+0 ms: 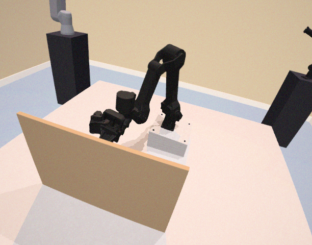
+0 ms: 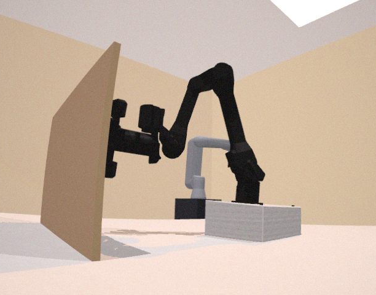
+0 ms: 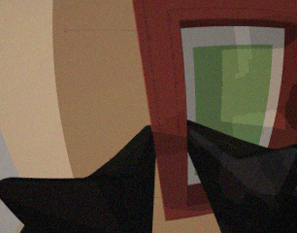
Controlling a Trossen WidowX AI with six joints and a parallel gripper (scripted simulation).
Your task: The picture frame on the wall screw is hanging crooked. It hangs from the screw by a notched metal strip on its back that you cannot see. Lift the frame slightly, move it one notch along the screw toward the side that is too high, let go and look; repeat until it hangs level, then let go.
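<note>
Right now the picture frame is 10 mm ahead of my gripper tip, 10 mm to the right of it and 50 mm below it. Also, from my gripper tip: tan wall board: 20 mm ahead, 20 mm to the left, 70 mm below.
</note>
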